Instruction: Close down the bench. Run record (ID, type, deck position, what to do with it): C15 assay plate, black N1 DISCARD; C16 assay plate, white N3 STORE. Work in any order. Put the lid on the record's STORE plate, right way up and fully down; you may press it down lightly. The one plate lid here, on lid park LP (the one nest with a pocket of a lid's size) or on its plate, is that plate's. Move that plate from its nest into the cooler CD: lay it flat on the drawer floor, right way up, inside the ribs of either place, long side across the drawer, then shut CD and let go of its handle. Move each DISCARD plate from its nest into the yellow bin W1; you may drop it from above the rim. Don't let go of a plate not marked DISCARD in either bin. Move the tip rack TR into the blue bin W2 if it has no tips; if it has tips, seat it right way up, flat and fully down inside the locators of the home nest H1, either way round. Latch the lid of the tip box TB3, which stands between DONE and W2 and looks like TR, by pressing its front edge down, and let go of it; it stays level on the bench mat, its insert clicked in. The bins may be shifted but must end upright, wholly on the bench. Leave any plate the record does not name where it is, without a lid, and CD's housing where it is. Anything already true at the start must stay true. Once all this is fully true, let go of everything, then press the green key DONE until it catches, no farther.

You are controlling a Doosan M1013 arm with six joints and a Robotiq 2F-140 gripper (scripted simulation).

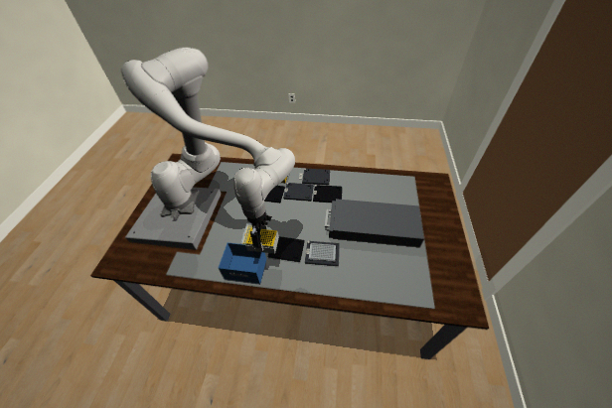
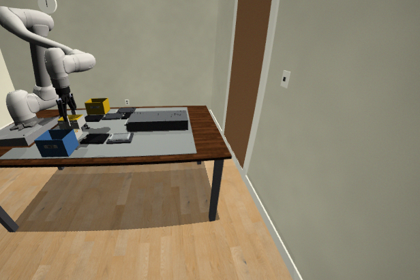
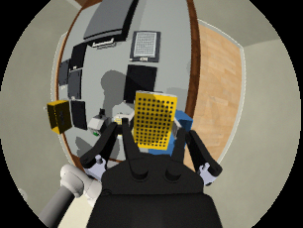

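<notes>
Right now my hand is 27 cm to the right of the done key block, 13 cm above it and 7 cm past it. Also, from my hand: black nest: 18 cm below, 10 cm ahead, 4 cm to the left; then tip rack TR: 1 cm below, 1 cm behind; then blue bin W2: 15 cm below, 10 cm behind, 5 cm to the right.
</notes>
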